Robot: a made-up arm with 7 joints.
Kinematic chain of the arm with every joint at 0, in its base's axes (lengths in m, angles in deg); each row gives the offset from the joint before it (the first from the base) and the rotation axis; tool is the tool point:
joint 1: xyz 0 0 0.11 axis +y
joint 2: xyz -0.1 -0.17 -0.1 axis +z
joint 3: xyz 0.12 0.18 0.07 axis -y
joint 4: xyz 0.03 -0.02 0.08 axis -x
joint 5: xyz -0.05 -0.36 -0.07 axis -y
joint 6: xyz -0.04 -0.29 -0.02 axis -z
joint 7: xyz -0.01 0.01 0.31 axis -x
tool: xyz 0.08 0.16 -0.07
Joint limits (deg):
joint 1: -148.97..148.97
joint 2: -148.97..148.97
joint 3: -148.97..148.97
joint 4: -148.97..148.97
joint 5: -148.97..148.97
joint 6: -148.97..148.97
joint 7: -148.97..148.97
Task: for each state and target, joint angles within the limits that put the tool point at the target. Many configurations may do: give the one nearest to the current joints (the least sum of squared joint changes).
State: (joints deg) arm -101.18 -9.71 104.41 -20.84 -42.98 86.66 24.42
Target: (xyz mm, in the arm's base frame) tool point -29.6 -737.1 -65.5
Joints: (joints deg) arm -109.15 -14.51 106.12 -7.06 -36.98 94.03 31.49
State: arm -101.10 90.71 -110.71 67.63 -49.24 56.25 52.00
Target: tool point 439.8 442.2 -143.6
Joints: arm -81.74 110.32 -121.06 65.89 -48.51 42.99 39.38
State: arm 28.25 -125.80 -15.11 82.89 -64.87 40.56 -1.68
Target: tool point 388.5 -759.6 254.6
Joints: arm 49.44 -96.28 -24.97 105.72 -52.25 19.69 -6.71
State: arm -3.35 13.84 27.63 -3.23 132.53 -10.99 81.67
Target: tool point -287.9 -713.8 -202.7
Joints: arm 0.41 -23.65 22.48 -10.91 131.88 0.75 118.68
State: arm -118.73 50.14 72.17 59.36 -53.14 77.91 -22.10
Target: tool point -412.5 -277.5 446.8
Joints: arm -98.48 70.04 56.90 24.65 -69.10 76.23 -20.19
